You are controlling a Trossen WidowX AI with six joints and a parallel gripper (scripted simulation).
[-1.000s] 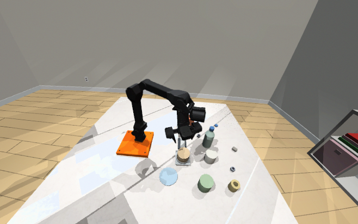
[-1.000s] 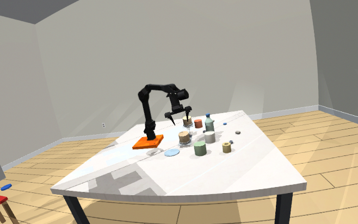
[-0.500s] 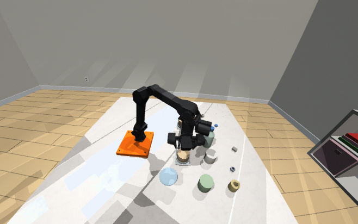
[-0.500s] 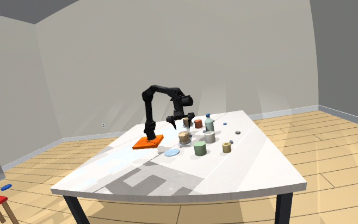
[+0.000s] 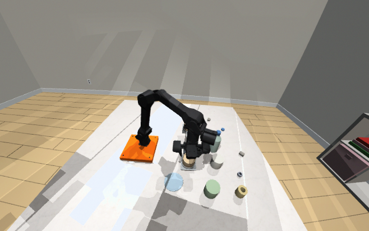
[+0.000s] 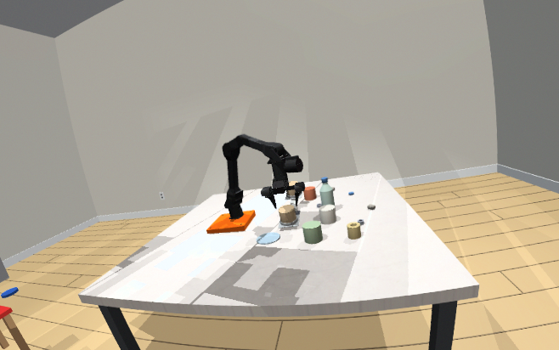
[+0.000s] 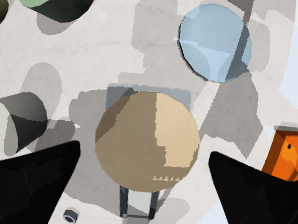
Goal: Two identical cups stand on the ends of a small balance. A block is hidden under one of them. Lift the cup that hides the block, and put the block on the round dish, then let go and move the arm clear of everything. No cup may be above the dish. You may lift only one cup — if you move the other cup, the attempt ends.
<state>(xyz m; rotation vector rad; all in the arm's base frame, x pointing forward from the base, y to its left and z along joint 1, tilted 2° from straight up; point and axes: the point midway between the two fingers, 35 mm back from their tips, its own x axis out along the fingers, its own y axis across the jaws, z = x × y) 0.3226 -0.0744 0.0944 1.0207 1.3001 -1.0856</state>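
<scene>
Right now the cup is 30 mm below my gripper tip and 20 mm to the right of it. Also, from my gripper tip: white cylinder: 170 mm ahead, 70 mm to the left, 60 mm below; then light blue round dish: 120 mm to the right, 90 mm below, 60 mm behind; then green cylinder: 120 mm to the right, 120 mm ahead, 60 mm below.
</scene>
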